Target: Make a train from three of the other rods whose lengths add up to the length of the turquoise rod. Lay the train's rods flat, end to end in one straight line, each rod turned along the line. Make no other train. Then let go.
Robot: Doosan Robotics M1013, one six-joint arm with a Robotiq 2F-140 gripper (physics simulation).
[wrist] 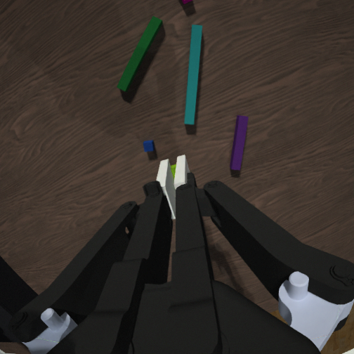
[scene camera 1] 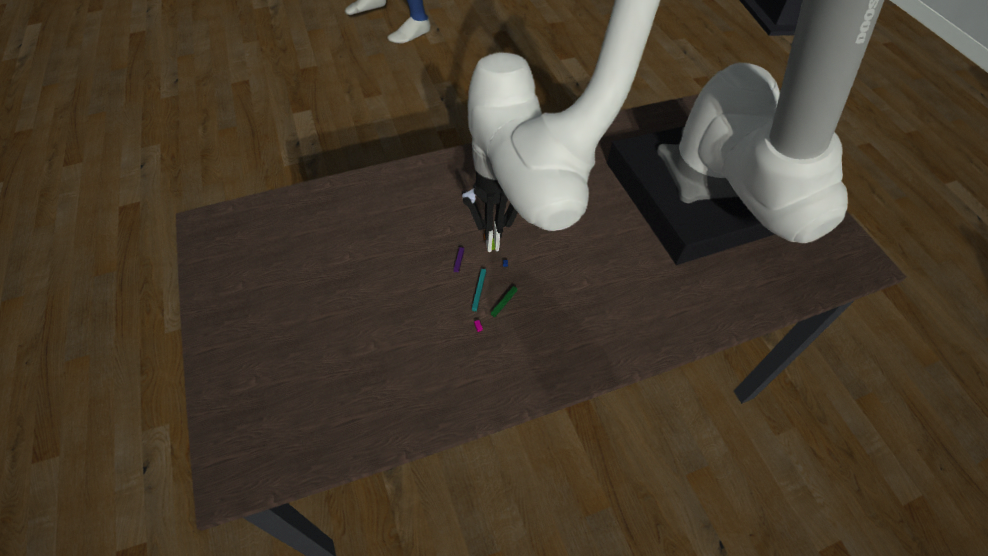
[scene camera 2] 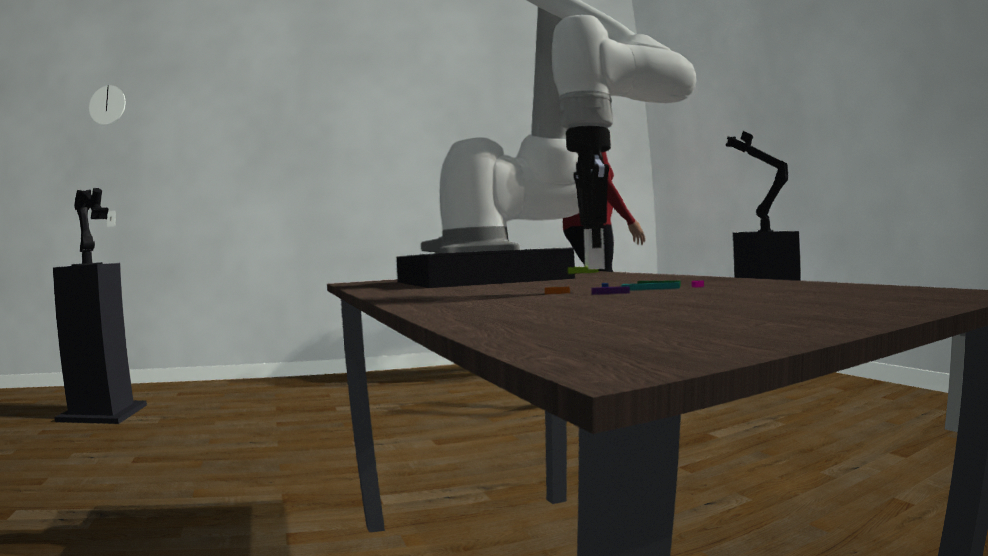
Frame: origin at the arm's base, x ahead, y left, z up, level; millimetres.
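Seen in the pictures: gripper, fingertip midpoint: [scene camera 1: 492, 246] [scene camera 2: 595, 269]; arm's base, origin of the base link: [scene camera 1: 703, 171] [scene camera 2: 475, 252].
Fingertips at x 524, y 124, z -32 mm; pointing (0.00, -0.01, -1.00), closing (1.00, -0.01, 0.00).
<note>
Offsets run from my fingertips to a thing's top centre. Level surfaces: height alone.
My gripper [scene camera 1: 493, 243] [scene camera 2: 594, 266] [wrist: 176, 170] is shut on a lime rod {0 mm ahead, 20 mm right, 5 mm up} [scene camera 1: 494, 244] [scene camera 2: 580, 270] [wrist: 173, 170] and holds it level above the table. The turquoise rod {41 mm ahead, 83 mm left, 26 mm down} [scene camera 1: 478, 290] [scene camera 2: 656, 284] [wrist: 194, 75] lies flat in front of the gripper. A green rod {5 mm back, 120 mm left, 26 mm down} [scene camera 1: 503, 300] [wrist: 140, 54] lies slanted beside it, and a purple rod {72 mm ahead, 1 mm left, 26 mm down} [scene camera 1: 458, 259] [scene camera 2: 610, 291] [wrist: 239, 143] on its other side. A small blue rod {25 mm back, 25 mm left, 26 mm down} [scene camera 1: 505, 262] [scene camera 2: 605, 284] [wrist: 148, 146] lies near the gripper. A short magenta rod {56 mm ahead, 169 mm left, 26 mm down} [scene camera 1: 478, 325] [scene camera 2: 697, 283] [wrist: 187, 1] lies beyond the turquoise rod's far end. An orange rod {1 mm ahead, 66 mm right, 26 mm down} [scene camera 2: 556, 290] lies flat.
The rods on the wooden table {36 mm down} [scene camera 1: 310, 345] [scene camera 2: 760, 331] lie apart. The arm's black base block [scene camera 1: 680, 242] [scene camera 2: 483, 267] stands on the table. A person in red [scene camera 2: 618, 200] stands behind the gripper in scene camera 2.
</note>
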